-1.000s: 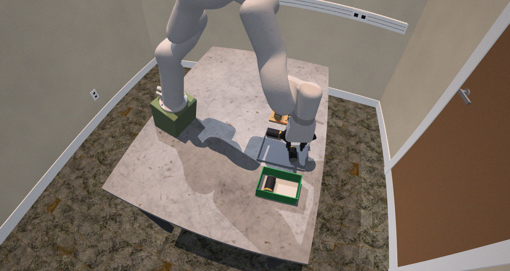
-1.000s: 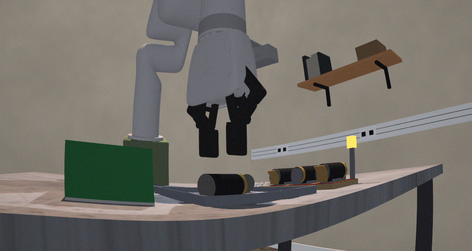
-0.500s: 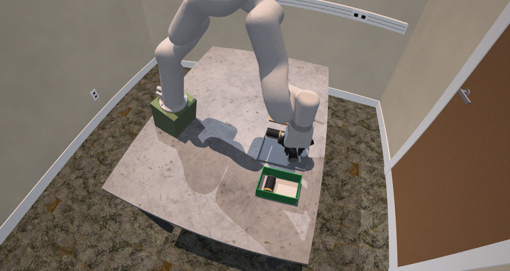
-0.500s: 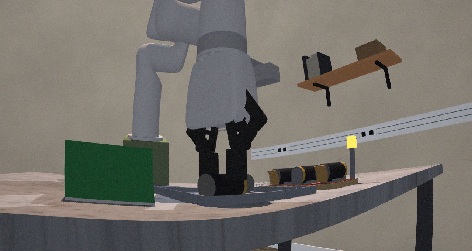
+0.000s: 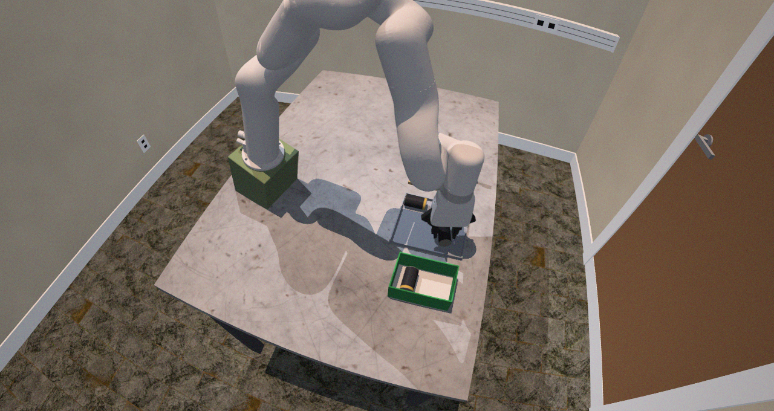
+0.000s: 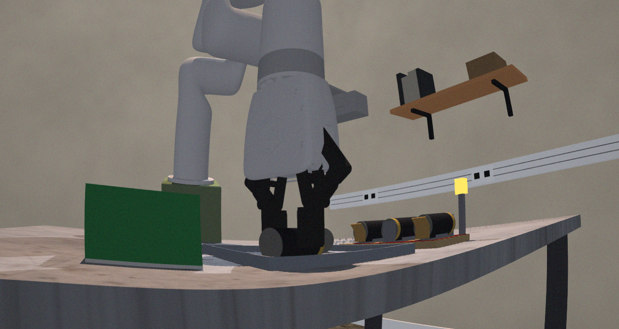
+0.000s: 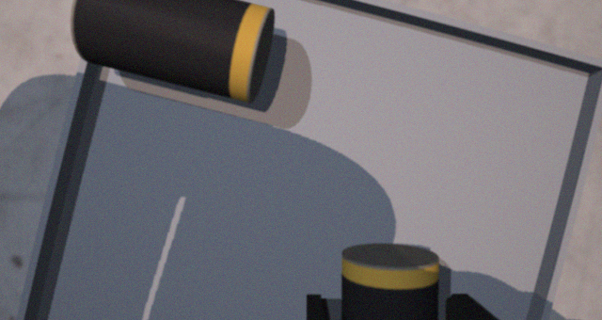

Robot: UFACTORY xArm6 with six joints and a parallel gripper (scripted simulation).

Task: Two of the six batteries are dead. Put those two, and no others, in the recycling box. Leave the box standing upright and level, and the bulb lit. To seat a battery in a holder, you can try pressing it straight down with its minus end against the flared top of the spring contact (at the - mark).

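Right now my hand is 40 mm past the grey tray, 30 mm to the right of it and 30 mm above it. The rest, counted from my hand: green recycling box 160 mm to the right, 20 mm below, 20 mm behind.
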